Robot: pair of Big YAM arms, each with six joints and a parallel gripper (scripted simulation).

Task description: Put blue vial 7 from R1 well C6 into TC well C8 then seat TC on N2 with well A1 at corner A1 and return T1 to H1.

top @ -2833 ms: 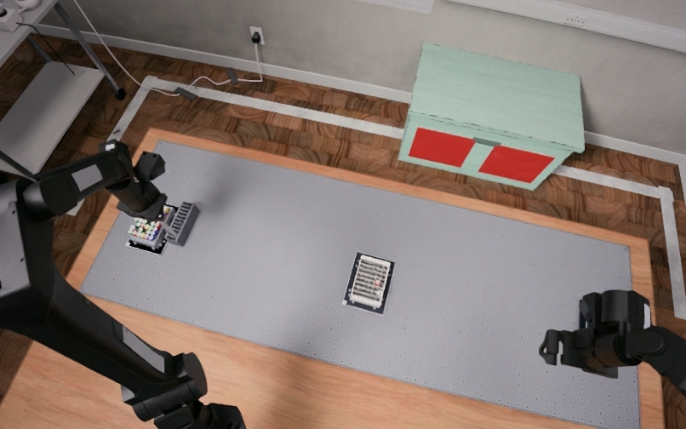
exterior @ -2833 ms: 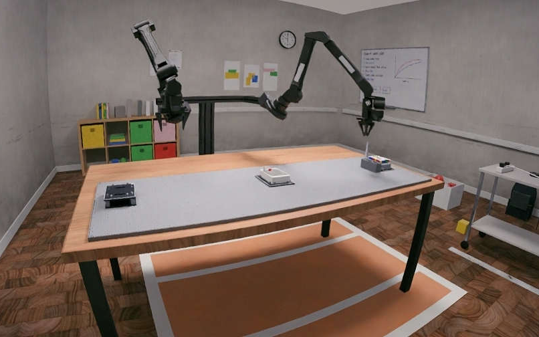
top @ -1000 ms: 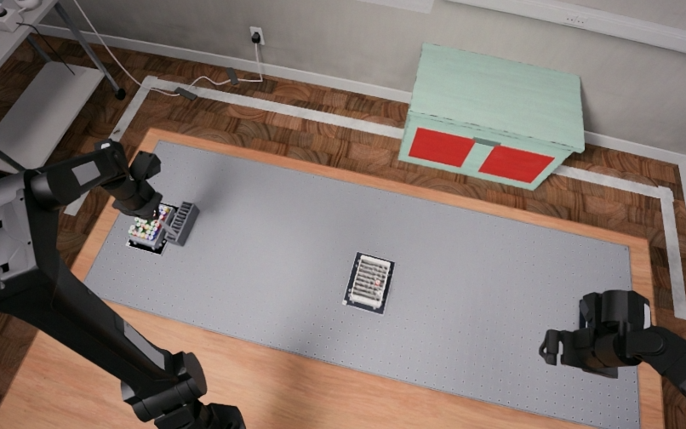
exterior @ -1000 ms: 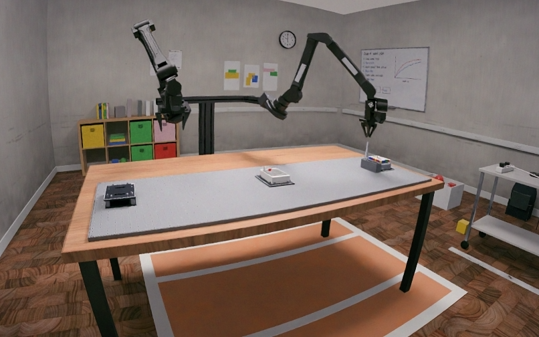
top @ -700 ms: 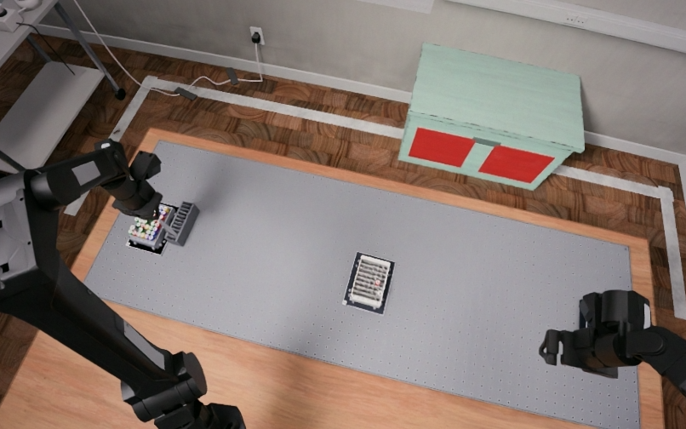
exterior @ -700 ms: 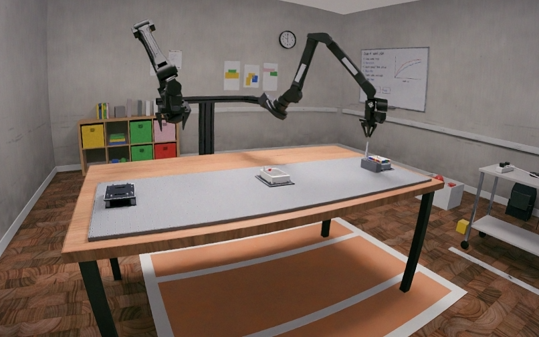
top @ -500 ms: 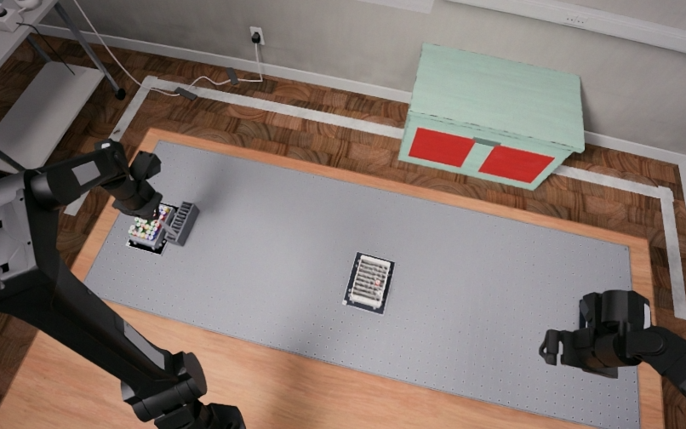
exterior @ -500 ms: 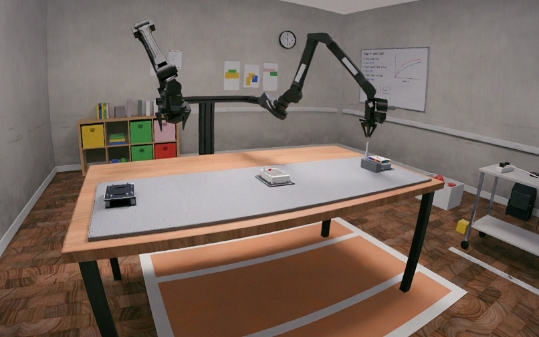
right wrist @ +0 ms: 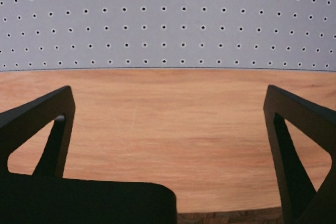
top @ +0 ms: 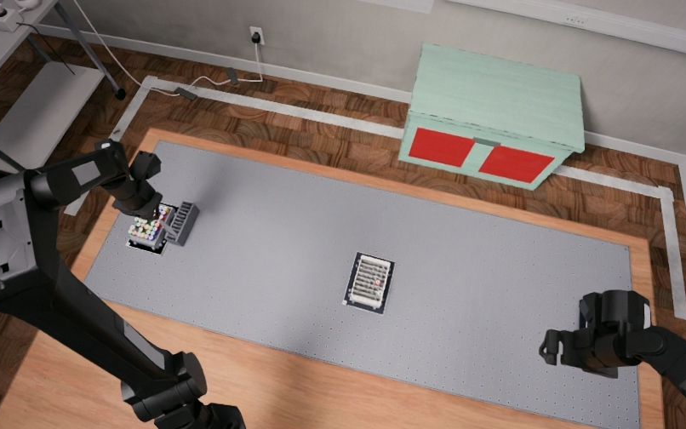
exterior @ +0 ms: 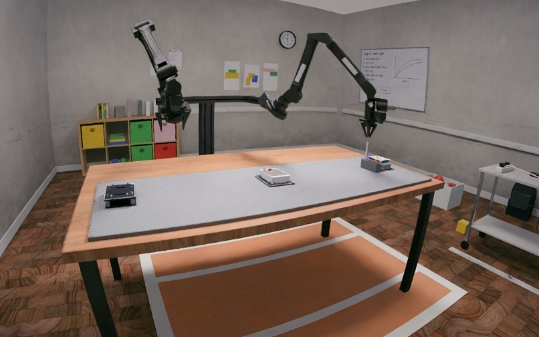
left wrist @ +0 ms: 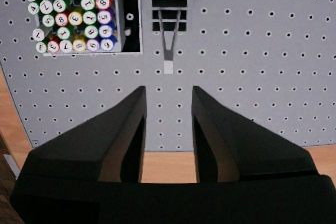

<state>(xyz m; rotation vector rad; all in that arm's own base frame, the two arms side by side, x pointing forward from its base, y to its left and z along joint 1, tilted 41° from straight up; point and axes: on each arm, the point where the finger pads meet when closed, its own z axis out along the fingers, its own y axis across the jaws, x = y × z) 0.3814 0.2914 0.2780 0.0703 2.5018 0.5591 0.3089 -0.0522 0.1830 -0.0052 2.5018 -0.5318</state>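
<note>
The forceps T1 lies 11 cm below my left hand. The rest, counted from my left hand: dark nest N2 (126 cm to the right, 15 cm below, 10 cm ahead); white tube carrier TC (58 cm to the right, 16 cm below, 5 cm ahead); grey slotted holder H1 (17 cm below, 4 cm ahead).
</note>
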